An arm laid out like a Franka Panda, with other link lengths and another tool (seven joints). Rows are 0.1 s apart.
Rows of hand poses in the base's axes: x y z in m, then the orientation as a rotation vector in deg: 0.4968, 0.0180, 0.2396, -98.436, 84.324, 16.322; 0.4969, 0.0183, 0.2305, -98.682, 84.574, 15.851; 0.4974, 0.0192, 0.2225, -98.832, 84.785, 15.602; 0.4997, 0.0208, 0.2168, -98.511, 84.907, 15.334; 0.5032, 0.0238, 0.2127, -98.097, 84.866, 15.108; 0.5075, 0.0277, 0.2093, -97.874, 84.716, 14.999; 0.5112, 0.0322, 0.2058, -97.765, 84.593, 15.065; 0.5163, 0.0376, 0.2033, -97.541, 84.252, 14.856; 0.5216, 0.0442, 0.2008, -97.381, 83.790, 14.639; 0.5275, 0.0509, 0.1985, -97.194, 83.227, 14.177; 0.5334, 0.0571, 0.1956, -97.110, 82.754, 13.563; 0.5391, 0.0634, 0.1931, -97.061, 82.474, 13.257
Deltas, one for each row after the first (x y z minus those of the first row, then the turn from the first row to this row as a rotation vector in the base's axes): 0.0001, 0.0003, -0.0091, -0.470, -0.071, -0.154; 0.0006, 0.0012, -0.0171, -0.765, -0.056, -0.263; 0.0029, 0.0028, -0.0228, -0.697, -0.216, -0.585; 0.0064, 0.0058, -0.0269, -0.479, -0.473, -0.863; 0.0107, 0.0097, -0.0303, -0.303, -0.682, -0.945; 0.0144, 0.0142, -0.0338, -0.147, -0.744, -0.920; 0.0195, 0.0196, -0.0363, 0.067, -1.131, -0.944; 0.0248, 0.0262, -0.0388, 0.283, -1.582, -0.877; 0.0307, 0.0329, -0.0411, 0.457, -2.248, -0.858; 0.0366, 0.0391, -0.0440, 0.455, -2.925, -0.881; 0.0423, 0.0454, -0.0465, 0.477, -3.291, -0.874
